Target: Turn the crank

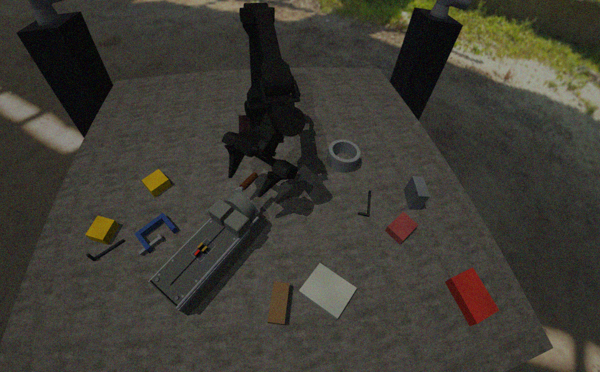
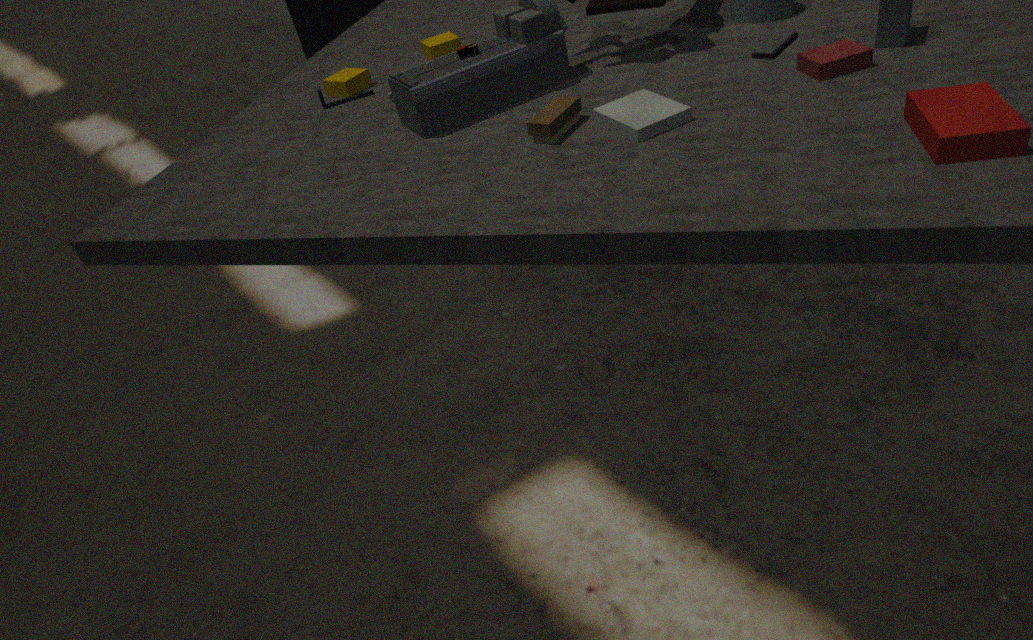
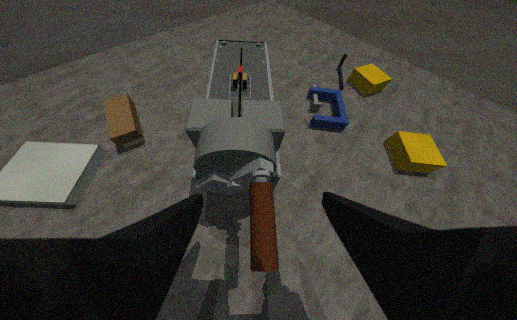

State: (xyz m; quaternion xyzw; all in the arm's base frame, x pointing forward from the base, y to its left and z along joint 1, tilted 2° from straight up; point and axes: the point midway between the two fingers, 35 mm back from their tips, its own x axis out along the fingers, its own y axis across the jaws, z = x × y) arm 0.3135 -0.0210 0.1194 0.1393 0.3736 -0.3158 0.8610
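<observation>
My gripper tip is 10 mm past the brown crank handle, 10 mm to the right of it and 10 mm below it. The rest, counted from my gripper tip: white plate: 230 mm ahead, 180 mm to the left, 90 mm below; then red pointer: 150 mm ahead, 100 mm to the right, 20 mm below; then brown block: 250 mm ahead, 70 mm to the left, 90 mm below.
</observation>
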